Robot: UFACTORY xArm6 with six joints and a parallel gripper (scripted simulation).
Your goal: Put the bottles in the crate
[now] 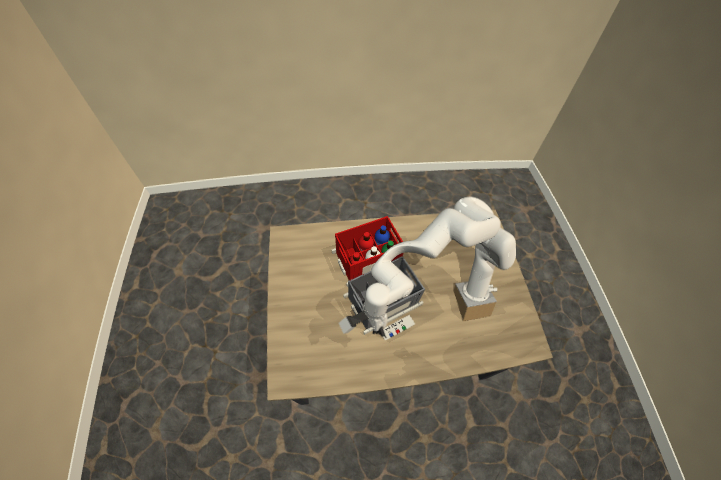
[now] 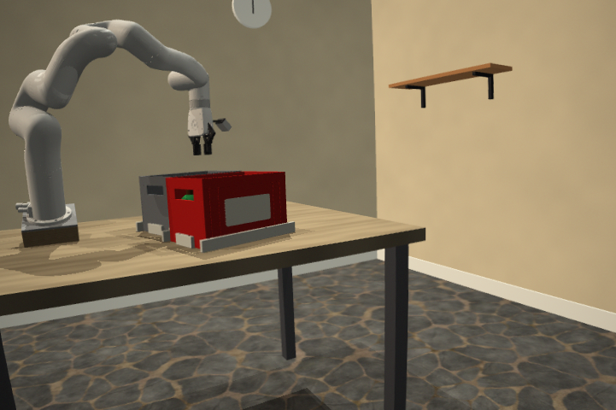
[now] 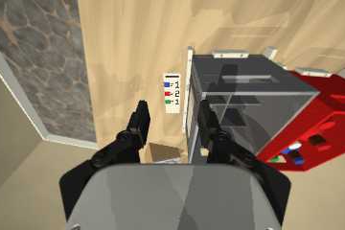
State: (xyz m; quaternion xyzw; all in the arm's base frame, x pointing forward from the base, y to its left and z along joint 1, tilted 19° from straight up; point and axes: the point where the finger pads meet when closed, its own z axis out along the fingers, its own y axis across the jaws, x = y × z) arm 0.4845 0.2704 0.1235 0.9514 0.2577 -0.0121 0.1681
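My hand is 50 cm to the left of the blue bottle, 16 cm above it and 5 cm past it. Round my hand: white-label bottle: 38 cm to the right, 16 cm below, 1 cm behind; then grey crate: 19 cm to the right, 17 cm below, 6 cm behind; then pick list: 25 cm below, 13 cm behind, 7 cm to the right.
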